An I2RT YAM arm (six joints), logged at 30 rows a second.
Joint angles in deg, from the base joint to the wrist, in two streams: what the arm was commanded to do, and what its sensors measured. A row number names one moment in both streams.
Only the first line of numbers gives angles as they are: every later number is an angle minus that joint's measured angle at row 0.
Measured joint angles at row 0: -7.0, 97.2, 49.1, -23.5, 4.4, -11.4
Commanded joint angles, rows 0 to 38: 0.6, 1.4, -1.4, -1.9, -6.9, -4.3; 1.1, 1.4, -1.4, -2.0, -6.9, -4.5; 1.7, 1.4, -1.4, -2.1, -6.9, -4.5; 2.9, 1.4, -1.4, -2.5, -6.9, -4.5; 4.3, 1.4, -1.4, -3.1, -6.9, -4.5; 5.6, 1.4, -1.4, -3.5, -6.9, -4.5; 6.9, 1.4, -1.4, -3.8, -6.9, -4.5; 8.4, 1.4, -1.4, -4.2, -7.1, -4.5; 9.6, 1.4, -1.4, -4.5, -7.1, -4.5; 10.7, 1.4, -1.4, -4.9, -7.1, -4.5; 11.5, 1.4, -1.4, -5.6, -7.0, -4.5; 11.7, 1.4, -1.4, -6.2, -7.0, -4.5; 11.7, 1.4, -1.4, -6.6, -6.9, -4.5; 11.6, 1.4, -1.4, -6.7, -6.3, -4.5; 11.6, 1.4, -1.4, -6.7, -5.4, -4.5; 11.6, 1.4, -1.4, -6.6, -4.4, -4.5; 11.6, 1.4, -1.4, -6.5, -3.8, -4.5; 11.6, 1.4, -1.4, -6.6, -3.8, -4.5; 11.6, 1.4, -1.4, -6.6, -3.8, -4.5; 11.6, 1.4, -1.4, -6.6, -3.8, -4.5; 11.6, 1.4, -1.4, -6.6, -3.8, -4.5; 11.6, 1.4, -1.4, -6.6, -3.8, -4.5; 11.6, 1.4, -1.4, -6.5, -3.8, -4.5; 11.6, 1.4, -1.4, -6.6, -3.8, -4.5; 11.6, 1.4, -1.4, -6.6, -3.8, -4.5; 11.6, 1.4, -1.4, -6.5, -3.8, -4.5; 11.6, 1.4, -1.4, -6.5, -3.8, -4.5; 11.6, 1.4, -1.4, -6.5, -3.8, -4.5; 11.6, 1.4, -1.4, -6.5, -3.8, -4.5; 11.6, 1.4, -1.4, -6.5, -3.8, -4.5; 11.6, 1.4, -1.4, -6.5, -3.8, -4.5; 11.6, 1.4, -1.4, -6.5, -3.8, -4.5; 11.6, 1.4, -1.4, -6.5, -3.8, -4.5; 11.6, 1.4, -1.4, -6.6, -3.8, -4.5; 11.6, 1.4, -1.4, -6.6, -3.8, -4.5; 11.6, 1.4, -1.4, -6.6, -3.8, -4.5; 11.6, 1.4, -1.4, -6.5, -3.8, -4.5; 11.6, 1.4, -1.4, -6.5, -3.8, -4.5; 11.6, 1.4, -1.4, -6.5, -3.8, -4.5
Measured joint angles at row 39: 11.1, -0.4, 0.4, -5.0, -2.9, -3.6
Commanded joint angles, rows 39 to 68: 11.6, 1.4, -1.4, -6.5, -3.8, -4.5; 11.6, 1.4, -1.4, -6.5, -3.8, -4.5; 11.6, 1.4, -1.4, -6.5, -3.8, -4.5; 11.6, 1.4, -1.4, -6.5, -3.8, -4.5; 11.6, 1.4, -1.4, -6.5, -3.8, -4.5; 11.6, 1.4, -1.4, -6.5, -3.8, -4.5; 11.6, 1.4, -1.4, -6.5, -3.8, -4.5; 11.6, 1.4, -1.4, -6.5, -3.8, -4.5; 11.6, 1.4, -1.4, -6.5, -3.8, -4.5; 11.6, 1.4, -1.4, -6.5, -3.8, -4.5; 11.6, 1.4, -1.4, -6.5, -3.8, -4.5; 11.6, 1.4, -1.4, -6.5, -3.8, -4.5; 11.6, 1.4, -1.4, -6.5, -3.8, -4.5; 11.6, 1.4, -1.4, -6.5, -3.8, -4.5; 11.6, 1.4, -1.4, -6.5, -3.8, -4.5; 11.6, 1.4, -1.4, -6.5, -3.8, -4.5; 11.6, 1.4, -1.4, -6.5, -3.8, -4.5; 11.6, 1.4, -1.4, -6.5, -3.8, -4.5; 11.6, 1.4, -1.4, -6.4, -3.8, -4.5; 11.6, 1.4, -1.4, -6.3, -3.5, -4.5; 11.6, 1.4, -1.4, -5.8, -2.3, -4.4; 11.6, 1.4, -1.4, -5.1, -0.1, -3.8; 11.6, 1.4, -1.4, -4.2, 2.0, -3.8; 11.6, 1.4, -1.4, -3.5, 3.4, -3.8; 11.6, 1.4, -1.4, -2.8, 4.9, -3.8; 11.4, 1.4, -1.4, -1.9, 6.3, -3.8; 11.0, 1.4, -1.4, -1.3, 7.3, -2.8; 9.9, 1.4, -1.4, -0.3, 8.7, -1.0; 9.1, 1.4, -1.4, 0.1, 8.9, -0.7; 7.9, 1.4, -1.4, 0.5, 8.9, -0.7
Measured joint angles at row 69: 11.1, -0.2, -0.3, -0.6, 3.6, -3.1
